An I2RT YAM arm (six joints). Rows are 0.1 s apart.
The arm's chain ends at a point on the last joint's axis. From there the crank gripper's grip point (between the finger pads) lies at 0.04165 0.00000 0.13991 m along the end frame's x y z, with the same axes.
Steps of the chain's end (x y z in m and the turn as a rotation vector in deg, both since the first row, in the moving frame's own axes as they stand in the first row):
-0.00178, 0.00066, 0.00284, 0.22, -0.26, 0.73
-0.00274, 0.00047, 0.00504, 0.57, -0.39, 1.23
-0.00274, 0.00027, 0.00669, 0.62, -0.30, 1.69
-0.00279, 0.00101, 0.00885, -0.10, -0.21, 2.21
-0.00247, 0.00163, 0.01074, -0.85, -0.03, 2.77
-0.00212, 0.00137, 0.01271, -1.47, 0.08, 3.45
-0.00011, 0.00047, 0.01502, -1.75, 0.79, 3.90
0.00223, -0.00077, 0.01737, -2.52, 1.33, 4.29
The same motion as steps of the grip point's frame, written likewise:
-0.00242, 0.00065, 0.00303, 0.22, -0.26, 0.73
-0.00369, -0.00004, 0.00532, 0.57, -0.39, 1.23
-0.00347, -0.00003, 0.00690, 0.62, -0.30, 1.69
-0.00334, 0.00285, 0.00900, -0.10, -0.21, 2.21
-0.00264, 0.00572, 0.01073, -0.85, -0.03, 2.77
-0.00211, 0.00747, 0.01257, -1.47, 0.08, 3.45
0.00157, 0.00763, 0.01432, -1.75, 0.79, 3.90
0.00512, 0.00859, 0.01616, -2.52, 1.33, 4.29

